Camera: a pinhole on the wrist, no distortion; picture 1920 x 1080 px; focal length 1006.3 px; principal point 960.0 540.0 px. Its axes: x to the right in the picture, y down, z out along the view. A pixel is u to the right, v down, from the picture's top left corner.
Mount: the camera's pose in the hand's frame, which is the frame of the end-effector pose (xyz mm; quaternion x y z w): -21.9 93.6 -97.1 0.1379 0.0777 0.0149 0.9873
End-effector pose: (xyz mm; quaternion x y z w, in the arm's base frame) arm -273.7 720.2 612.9 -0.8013 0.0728 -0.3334 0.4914
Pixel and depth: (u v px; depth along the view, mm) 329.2 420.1 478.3
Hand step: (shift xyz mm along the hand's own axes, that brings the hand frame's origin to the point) -242.2 -105.6 386.4
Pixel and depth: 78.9 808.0 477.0
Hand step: -360.2 65.7 453.2
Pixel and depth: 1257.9 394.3 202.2
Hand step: 69.3 13.9 78.0
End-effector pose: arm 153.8 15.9 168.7 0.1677 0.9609 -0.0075 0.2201
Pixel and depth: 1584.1 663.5 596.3
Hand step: 436.6 21.8 434.2
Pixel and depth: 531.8 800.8 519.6
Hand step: -159.5 71.6 466.5
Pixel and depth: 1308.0 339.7 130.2
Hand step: 43.3 35.8 12.7
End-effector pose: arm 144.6 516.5 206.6 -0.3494 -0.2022 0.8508 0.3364
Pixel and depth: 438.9 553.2 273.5
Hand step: -118.7 16.0 184.8
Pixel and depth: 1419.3 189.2 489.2
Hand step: 277.0 -191.1 287.4
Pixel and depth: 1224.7 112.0 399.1
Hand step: 146.0 -172.0 219.7
